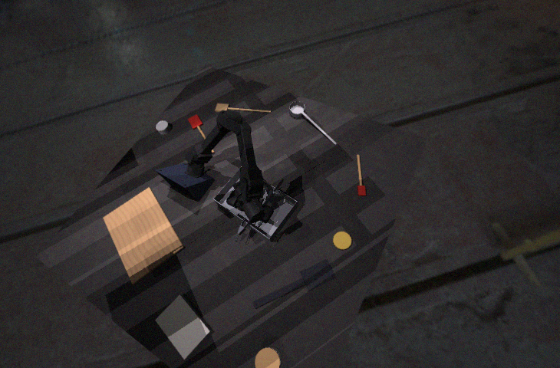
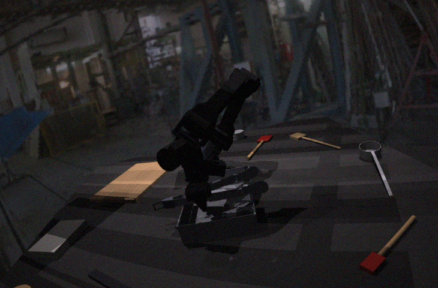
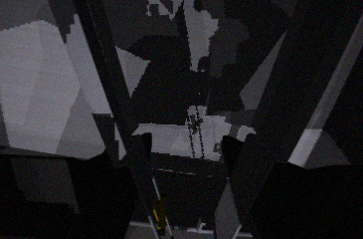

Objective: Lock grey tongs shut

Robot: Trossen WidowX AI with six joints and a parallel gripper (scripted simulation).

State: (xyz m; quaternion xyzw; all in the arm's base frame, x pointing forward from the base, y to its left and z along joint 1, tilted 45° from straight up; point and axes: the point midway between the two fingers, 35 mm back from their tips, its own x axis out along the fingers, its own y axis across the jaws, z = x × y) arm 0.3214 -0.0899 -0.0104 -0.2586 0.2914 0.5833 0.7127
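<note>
Now: the roasting tin 1 cm behind my gripper tip and 5 cm to the left of it. Also, from my gripper tip: dark spatula (27 cm ahead, 19 cm to the right, 3 cm below); then white slab (7 cm behind, 48 cm to the right, 2 cm below); then wooden board (44 cm behind, 24 cm to the right, 2 cm below).
</note>
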